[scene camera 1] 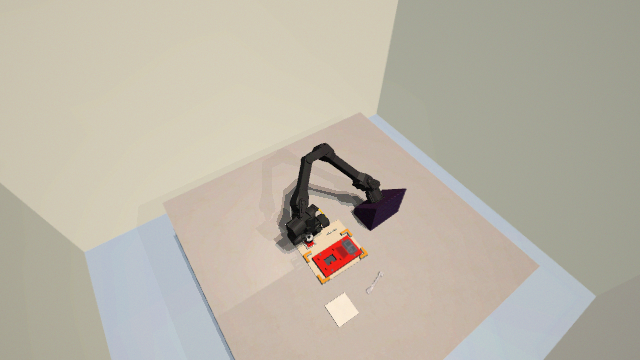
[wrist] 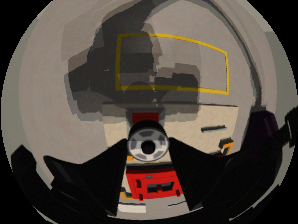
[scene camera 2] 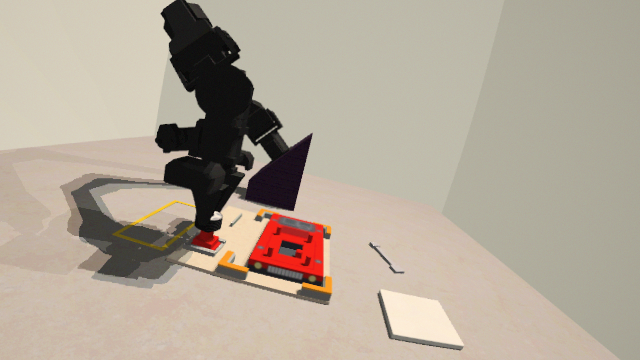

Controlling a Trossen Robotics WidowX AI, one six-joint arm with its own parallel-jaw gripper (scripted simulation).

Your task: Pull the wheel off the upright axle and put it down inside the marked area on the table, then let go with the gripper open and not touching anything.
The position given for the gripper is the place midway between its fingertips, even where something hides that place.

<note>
In view: the gripper [scene camera 2: 209,220], a wheel [wrist: 144,130], a red car body [scene camera 1: 335,257] and a square plate [scene camera 2: 411,318].
The red car body is seen too in the wrist view [wrist: 145,181]. The gripper also shows in the wrist view [wrist: 147,142].
</note>
